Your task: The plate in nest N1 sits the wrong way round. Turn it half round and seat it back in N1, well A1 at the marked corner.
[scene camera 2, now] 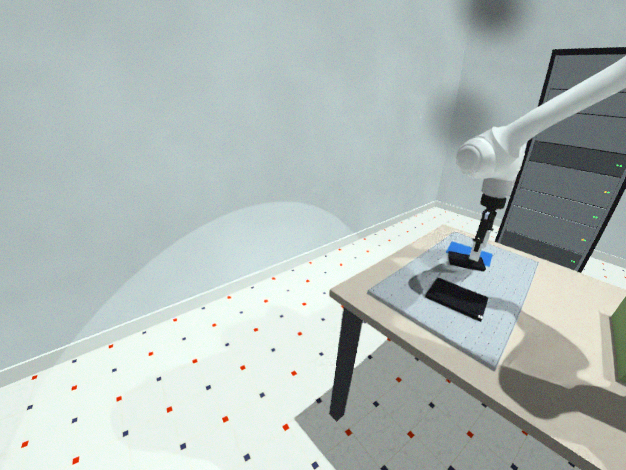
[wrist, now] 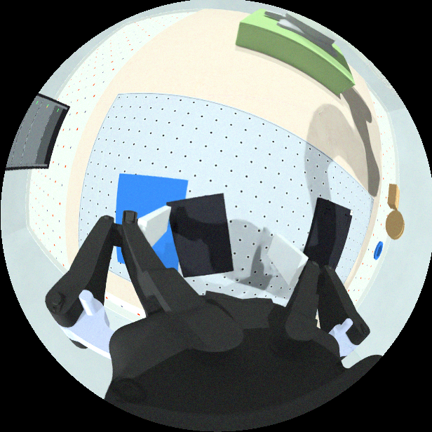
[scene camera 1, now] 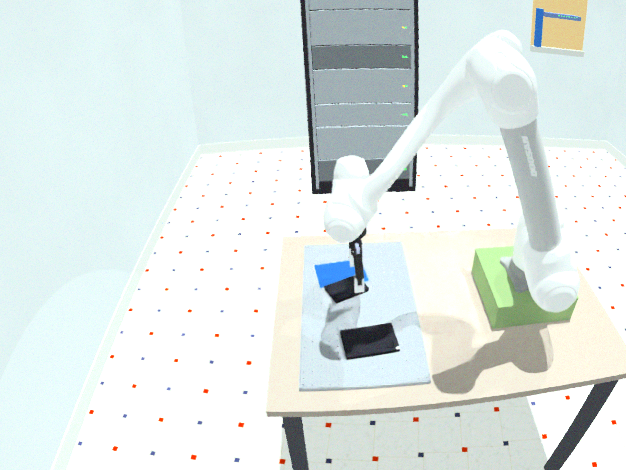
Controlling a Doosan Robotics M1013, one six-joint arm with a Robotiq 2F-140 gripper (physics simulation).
Scene:
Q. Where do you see a blue rectangle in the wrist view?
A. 142, 193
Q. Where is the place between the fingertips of my gripper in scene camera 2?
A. At 477, 252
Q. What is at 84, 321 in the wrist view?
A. My gripper.

